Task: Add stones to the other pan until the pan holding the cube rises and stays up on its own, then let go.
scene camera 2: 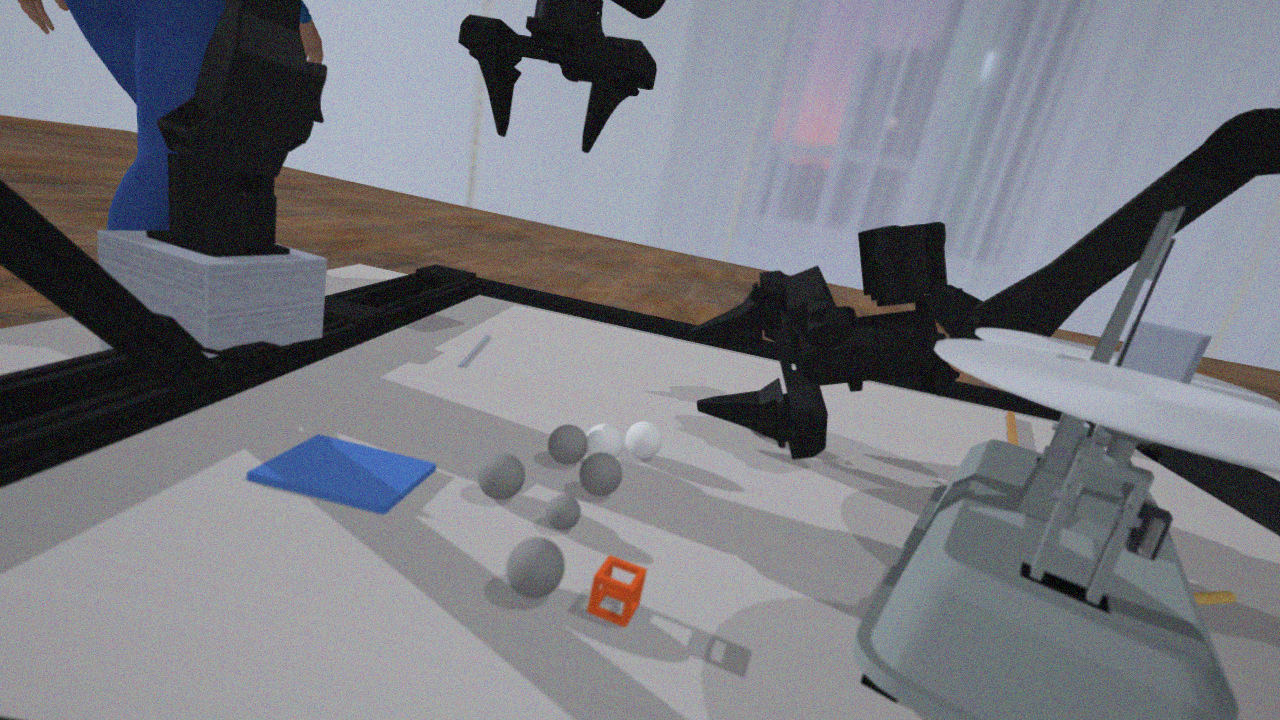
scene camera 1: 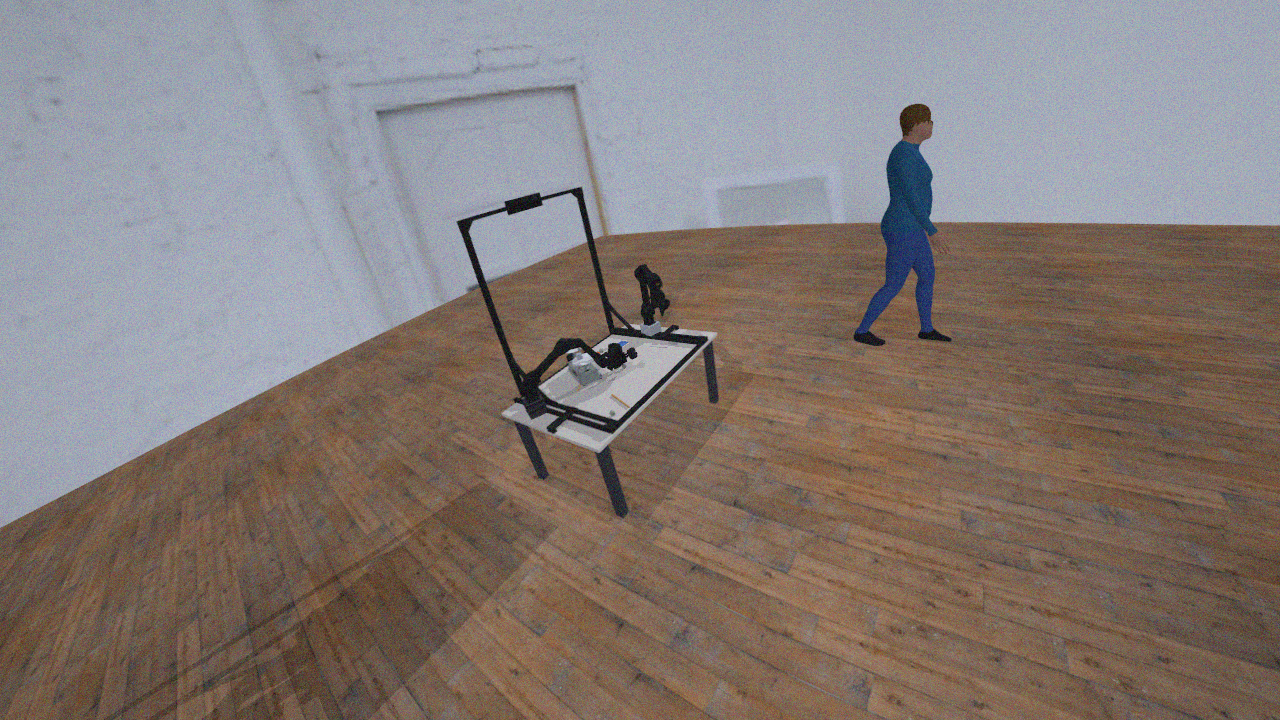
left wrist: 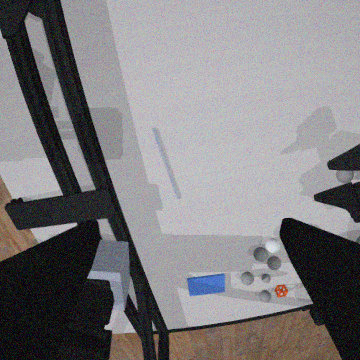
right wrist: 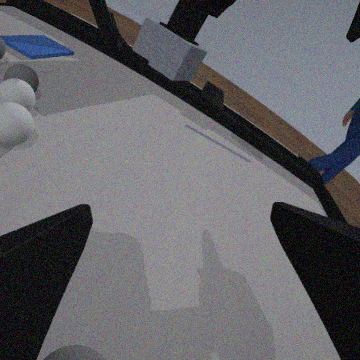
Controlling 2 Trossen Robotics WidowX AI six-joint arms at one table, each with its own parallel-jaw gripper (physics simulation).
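Frame: origin at the left arm's base, x right, y ahead, z up, level; centimetres.
Seen in the pictures: left gripper, fingertip midpoint: (scene camera 2: 542,144) (scene camera 1: 657,319) (left wrist: 191,228); right gripper, fingertip midpoint: (scene camera 2: 693,368) (left wrist: 319,183) (right wrist: 182,212); left arm's base, link origin: (scene camera 2: 221,245) (scene camera 1: 649,323) (left wrist: 90,291) (right wrist: 178,34); right arm's base, link origin: (scene camera 1: 532,399).
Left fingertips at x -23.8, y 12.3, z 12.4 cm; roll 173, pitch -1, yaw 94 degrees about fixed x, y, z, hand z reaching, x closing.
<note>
Pixels of each thing's middle, then the offset from my left fingertips to it.
- grey-green balance, body centre: (scene camera 2: 1097,434) (scene camera 1: 579,357) dx +20.3, dy +47.1, dz -9.6 cm
- light grey cube, body centre: (scene camera 2: 1160,353) dx +14.3, dy +50.1, dz -5.3 cm
- grey stone, body centre: (left wrist: 344,174) dx +3.8, dy +28.5, dz -19.8 cm
- blue slab, body centre: (scene camera 2: 348,471) (right wrist: 37,45) (left wrist: 206,284) dx +32.4, dy +8.8, dz -21.0 cm
- orange open-frame cube, body centre: (scene camera 2: 617,590) (left wrist: 280,290) dx +34.2, dy +27.1, dz -20.2 cm
- thin grey-blue stick, body centre: (scene camera 2: 475,349) (left wrist: 166,165) (right wrist: 219,143) dx +5.1, dy -1.4, dz -21.1 cm
The grey-green balance (scene camera 2: 1002,591) (scene camera 1: 586,368) stands at the right in scene camera 2. Its near white pan (scene camera 2: 1092,385) is high; a light grey cube (scene camera 2: 1163,351) shows behind it, its seat partly hidden. Round stones, several grey (scene camera 2: 535,566) (left wrist: 260,254) and two white (scene camera 2: 642,440) (left wrist: 272,245) (right wrist: 14,124), lie loosely grouped on the table. My right gripper (scene camera 2: 702,368) (left wrist: 319,183) (right wrist: 182,212) is open, low over the table; a grey stone (left wrist: 345,175) (right wrist: 75,353) shows between its fingers in the left wrist view, not gripped. My left gripper (scene camera 2: 544,143) (left wrist: 191,228) is open and empty, high above the table.
A blue slab (scene camera 2: 340,472) (left wrist: 206,284) (right wrist: 39,46) lies left of the stones in scene camera 2. An orange open-frame cube (scene camera 2: 616,591) (left wrist: 281,290) stands beside the largest grey stone. A thin grey-blue stick (scene camera 2: 475,351) (left wrist: 166,162) (right wrist: 217,143) lies farther back. A person (scene camera 1: 910,223) is beyond the table.
</note>
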